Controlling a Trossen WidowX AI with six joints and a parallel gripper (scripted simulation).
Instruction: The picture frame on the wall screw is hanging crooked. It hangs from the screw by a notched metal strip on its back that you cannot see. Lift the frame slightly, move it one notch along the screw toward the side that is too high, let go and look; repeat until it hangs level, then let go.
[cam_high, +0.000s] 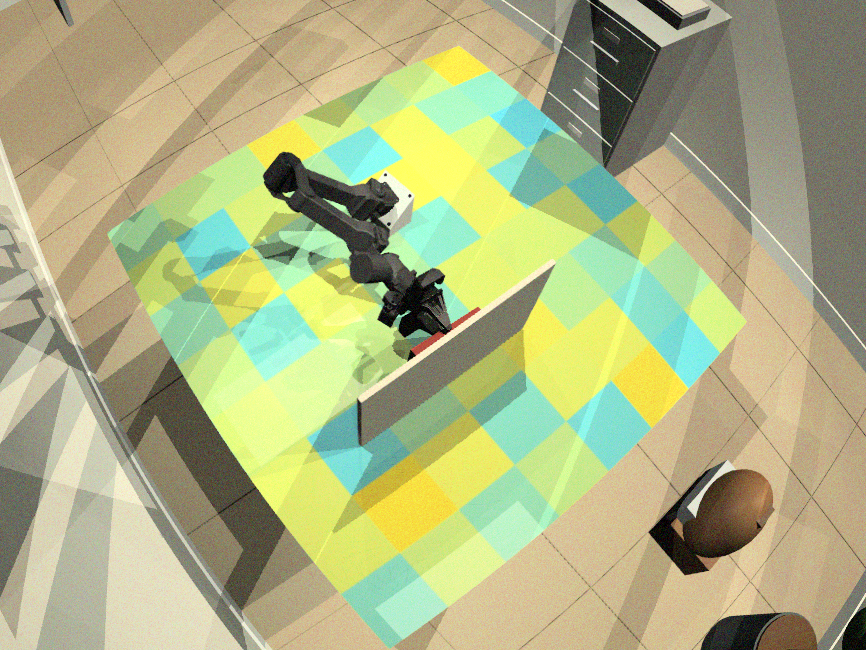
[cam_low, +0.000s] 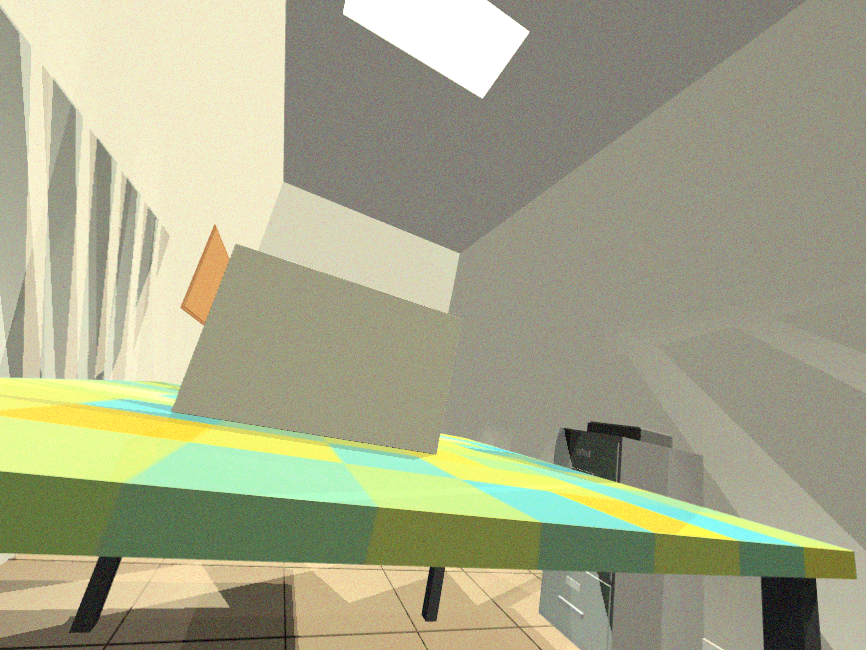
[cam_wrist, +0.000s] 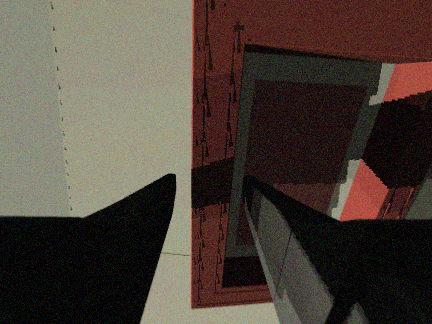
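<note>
Now: gripper tip 1 cm short of the red picture frame and 5 cm above it. From my gripper tip the other things lie so: upright wall panel 2 cm ahead, 6 cm below.
</note>
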